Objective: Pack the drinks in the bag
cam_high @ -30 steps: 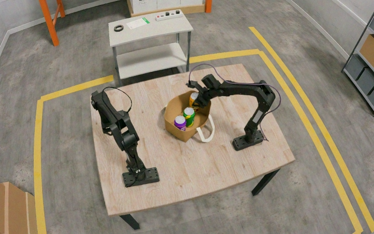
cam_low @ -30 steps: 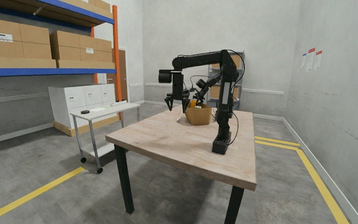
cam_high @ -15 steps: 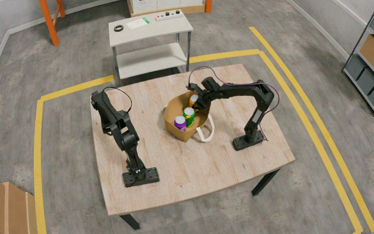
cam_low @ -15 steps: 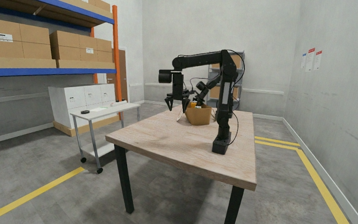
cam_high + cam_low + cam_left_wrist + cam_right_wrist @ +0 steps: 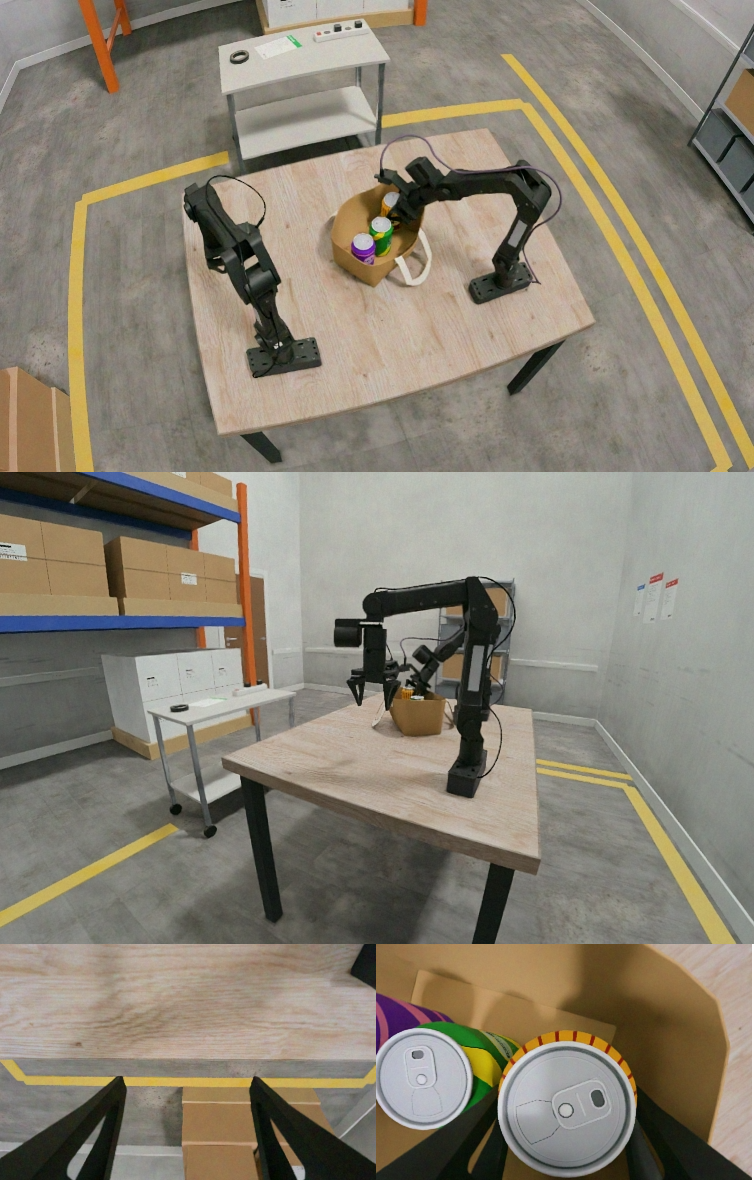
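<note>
My right gripper is now 50 mm past the green can, 60 mm to the right of it and 40 mm above it. Also, from my right hand: orange can: 20 mm below; purple can: 90 mm behind, 130 mm to the left, 40 mm below.
</note>
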